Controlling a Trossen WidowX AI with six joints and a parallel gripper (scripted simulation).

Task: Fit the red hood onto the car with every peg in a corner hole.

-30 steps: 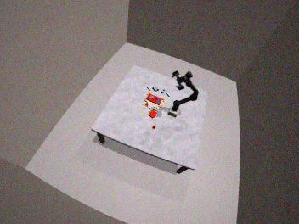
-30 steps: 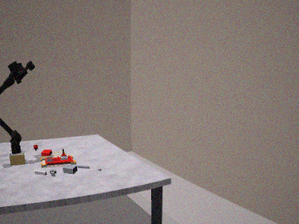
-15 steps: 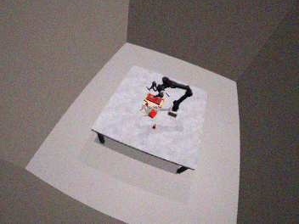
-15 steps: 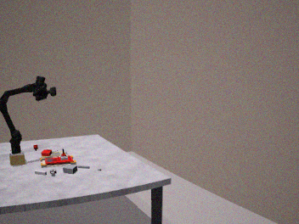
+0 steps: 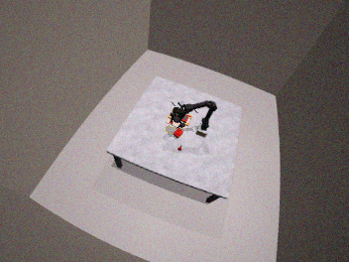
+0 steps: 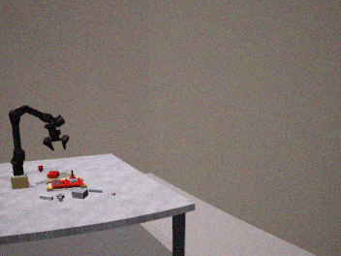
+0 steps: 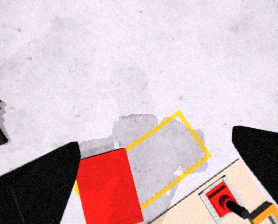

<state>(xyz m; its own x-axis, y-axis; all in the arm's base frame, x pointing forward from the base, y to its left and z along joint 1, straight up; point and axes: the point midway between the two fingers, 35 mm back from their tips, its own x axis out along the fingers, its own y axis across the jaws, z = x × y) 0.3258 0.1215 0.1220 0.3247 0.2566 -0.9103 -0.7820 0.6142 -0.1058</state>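
Right now the red hood is 70 mm behind my gripper tip, 30 mm to the right of it and 160 mm below it. From my gripper tip the other things lie so: grey engine part: 10 mm behind, 270 mm to the right, 150 mm below; then jig: 50 mm behind, 240 mm to the right, 160 mm below.
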